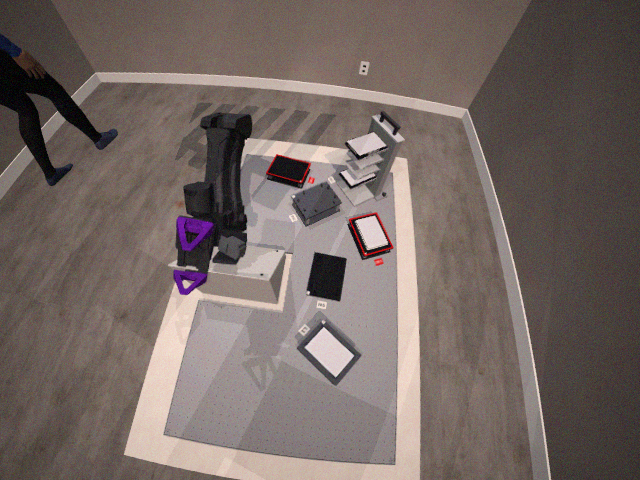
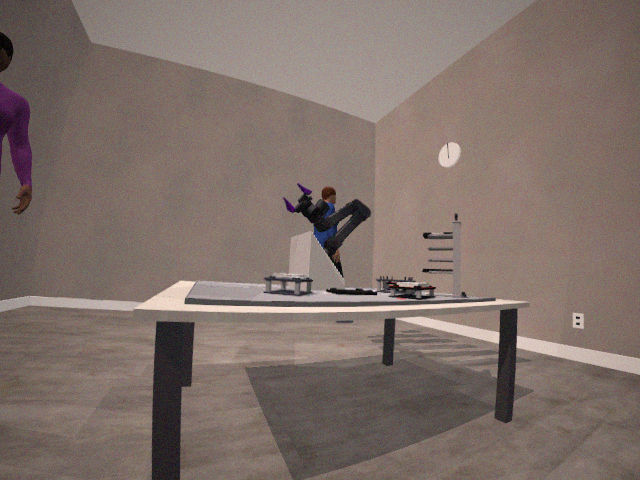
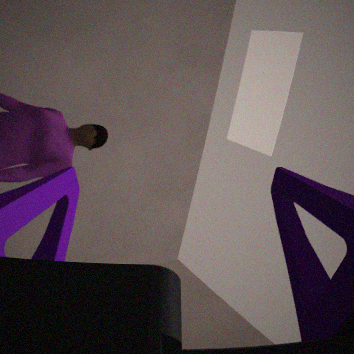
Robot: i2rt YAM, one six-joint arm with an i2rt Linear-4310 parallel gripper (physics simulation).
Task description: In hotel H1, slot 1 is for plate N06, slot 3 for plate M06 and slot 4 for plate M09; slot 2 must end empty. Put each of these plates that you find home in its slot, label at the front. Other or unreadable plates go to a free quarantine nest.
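Where they show: gripper, fingertip midpoint: (image 1: 185,273) (image 2: 290,190) (image 3: 174,177); arm's base, origin of the base link: (image 2: 317,261).
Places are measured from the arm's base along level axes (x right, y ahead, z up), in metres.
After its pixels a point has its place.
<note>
My gripper (image 1: 191,257) (image 2: 291,191) @(x 0.184, y 0.028, z 0.328 m) (image 3: 174,177) @(x 0.184, y 0.028, z 0.328 m) is open and empty, raised high by the arm, away from the plates and the hotel. The hotel (image 1: 388,164) @(x -0.350, y 0.529, z 0.074 m) (image 2: 456,258) @(x -0.355, y 0.537, z 0.028 m) stands at the back right. A white plate (image 1: 366,144) (image 2: 439,235) lies on its top shelf and another plate (image 1: 357,177) (image 2: 437,270) on its lowest shelf; the two shelves between look bare. A white plate (image 1: 371,231) @(x -0.147, y 0.483, z -0.076 m) lies on the red-rimmed nest (image 1: 355,240) @(x -0.131, y 0.430, z -0.126 m) at the right. A white plate (image 1: 329,351) @(x 0.281, y 0.321, z -0.066 m) lies on the grey nest (image 1: 309,358) @(x 0.301, y 0.262, z -0.081 m) nearer the front. No plate label is readable.
A black-topped, red-rimmed nest (image 1: 288,169) @(x -0.445, y 0.148, z -0.090 m) stands at the back. A grey stand with pegs (image 1: 316,202) @(x -0.262, y 0.272, z -0.071 m) stands in front of the hotel, and a flat black pad (image 1: 326,276) @(x 0.022, y 0.316, z -0.119 m) (image 2: 351,291) @(x 0.050, y 0.361, z -0.119 m) lies mid-mat. A pale wedge-shaped block (image 1: 242,286) @(x 0.115, y 0.059, z 0.028 m) (image 2: 300,255) @(x 0.112, y 0.035, z 0.021 m) stands below the arm.
</note>
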